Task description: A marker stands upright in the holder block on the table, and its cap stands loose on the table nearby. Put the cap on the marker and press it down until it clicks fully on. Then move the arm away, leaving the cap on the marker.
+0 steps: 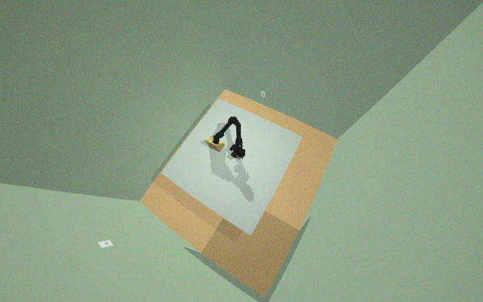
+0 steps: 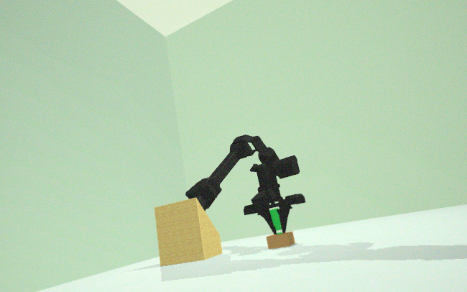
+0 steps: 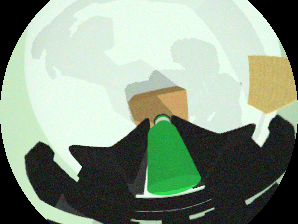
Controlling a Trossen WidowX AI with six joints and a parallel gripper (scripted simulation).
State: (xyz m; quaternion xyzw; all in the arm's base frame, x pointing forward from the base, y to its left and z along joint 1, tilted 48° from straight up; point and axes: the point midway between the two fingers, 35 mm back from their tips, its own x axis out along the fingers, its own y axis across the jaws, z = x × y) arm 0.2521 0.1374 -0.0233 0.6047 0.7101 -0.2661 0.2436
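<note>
Right now my gripper tip is 5 cm below the green cap. Also, from my gripper tip: tan holder block 2 cm below.
</note>
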